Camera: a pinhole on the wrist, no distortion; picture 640 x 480 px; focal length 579.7 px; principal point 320.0 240.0 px. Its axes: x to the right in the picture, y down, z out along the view. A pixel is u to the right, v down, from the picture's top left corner.
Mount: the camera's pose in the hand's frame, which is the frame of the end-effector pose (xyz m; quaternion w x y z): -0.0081 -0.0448 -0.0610 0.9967 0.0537 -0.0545 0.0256
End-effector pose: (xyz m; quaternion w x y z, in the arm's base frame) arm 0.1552 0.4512 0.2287 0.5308 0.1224 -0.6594 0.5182
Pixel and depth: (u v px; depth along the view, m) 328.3 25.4 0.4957
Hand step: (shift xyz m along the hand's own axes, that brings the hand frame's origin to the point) -0.0431 -0.2811 0.4106
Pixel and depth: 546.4 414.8 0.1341
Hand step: 0.0274 -0.0170 0.0816
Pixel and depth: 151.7 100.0 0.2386
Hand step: -0.0989 -0.1314 0.1611
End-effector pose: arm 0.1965 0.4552 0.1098 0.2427 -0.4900 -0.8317 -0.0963
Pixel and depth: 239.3 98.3 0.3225
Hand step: -0.0823 -0.1605 0.2445
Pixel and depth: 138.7 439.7 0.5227
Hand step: -0.2360 0.0692 0.4561
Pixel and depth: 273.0 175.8 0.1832
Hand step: -0.0411 -0.0857 0.1163
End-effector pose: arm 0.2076 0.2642 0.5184 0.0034 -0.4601 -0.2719 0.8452
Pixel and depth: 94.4 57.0 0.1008
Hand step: -0.0559 -0.0892 0.0309
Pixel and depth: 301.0 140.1 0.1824
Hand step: -0.0316 -0.0963 0.1153
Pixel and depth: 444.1 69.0 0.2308
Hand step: 0.0204 -0.1355 0.1655
